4 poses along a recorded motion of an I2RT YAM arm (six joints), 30 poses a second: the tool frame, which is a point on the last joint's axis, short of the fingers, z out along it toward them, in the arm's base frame.
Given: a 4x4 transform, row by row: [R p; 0 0 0 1], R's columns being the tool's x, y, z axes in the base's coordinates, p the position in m. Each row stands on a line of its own.
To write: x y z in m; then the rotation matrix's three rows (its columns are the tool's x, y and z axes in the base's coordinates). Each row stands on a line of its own. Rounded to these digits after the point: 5 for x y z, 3 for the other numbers.
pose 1, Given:
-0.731 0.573 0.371 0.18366
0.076 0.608 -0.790 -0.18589
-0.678 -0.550 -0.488 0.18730
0 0 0 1
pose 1, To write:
0.18366 -0.18589 0.18730
-0.731 0.573 0.371
0.076 0.608 -0.790
-0.678 -0.550 -0.488

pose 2, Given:
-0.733 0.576 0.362 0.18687
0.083 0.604 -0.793 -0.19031
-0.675 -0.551 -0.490 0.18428
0 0 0 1
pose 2, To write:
0.18687 -0.19031 0.18428
-0.733 0.576 0.362
0.083 0.604 -0.793
-0.675 -0.551 -0.490

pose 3, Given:
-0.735 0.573 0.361 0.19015
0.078 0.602 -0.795 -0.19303
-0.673 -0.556 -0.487 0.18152
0 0 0 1
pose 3, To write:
0.19015 -0.19303 0.18152
-0.735 0.573 0.361
0.078 0.602 -0.795
-0.673 -0.556 -0.487

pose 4, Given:
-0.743 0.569 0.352 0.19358
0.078 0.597 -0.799 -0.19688
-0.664 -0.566 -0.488 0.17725
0 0 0 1
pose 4, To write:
0.19358 -0.19688 0.17725
-0.743 0.569 0.352
0.078 0.597 -0.799
-0.664 -0.566 -0.488

